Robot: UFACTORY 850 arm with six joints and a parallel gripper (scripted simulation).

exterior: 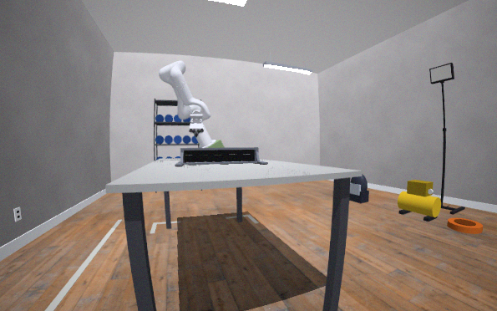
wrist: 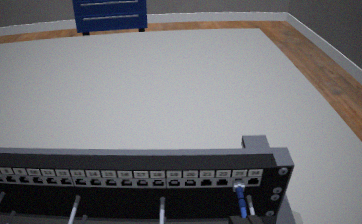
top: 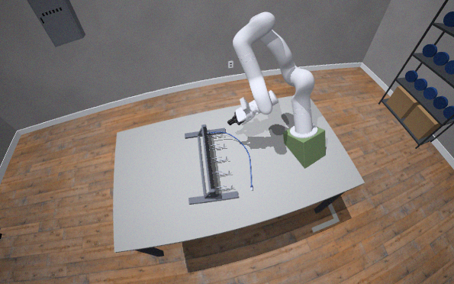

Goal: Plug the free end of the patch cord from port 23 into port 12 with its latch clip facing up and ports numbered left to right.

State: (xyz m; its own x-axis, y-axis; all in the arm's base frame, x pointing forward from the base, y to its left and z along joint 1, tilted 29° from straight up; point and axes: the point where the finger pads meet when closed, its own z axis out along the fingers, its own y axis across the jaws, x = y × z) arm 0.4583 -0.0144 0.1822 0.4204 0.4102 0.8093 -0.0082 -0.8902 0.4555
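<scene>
Right now my hand is 60 mm past the plug, 380 mm to the right of it and 190 mm above it.
</scene>
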